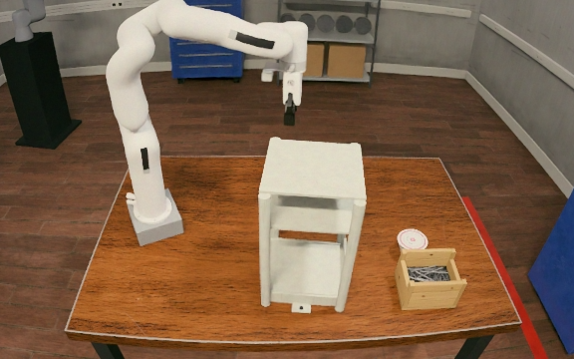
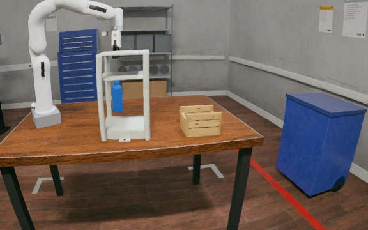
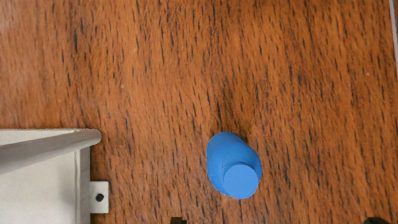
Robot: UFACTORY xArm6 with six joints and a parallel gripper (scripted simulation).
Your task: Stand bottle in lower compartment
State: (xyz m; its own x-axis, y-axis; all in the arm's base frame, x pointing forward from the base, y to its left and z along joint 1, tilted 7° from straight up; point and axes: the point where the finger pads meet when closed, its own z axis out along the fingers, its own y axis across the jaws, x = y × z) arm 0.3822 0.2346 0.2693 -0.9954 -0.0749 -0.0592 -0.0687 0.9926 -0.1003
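Now: the blue bottle 210 mm below my hand. Round my hand: shelving unit (100 mm ahead, 320 mm to the right, 150 mm below); white round disc (410 mm ahead, 180 mm to the right, 300 mm below); wooden crate (450 mm ahead, 330 mm to the right, 290 mm below).
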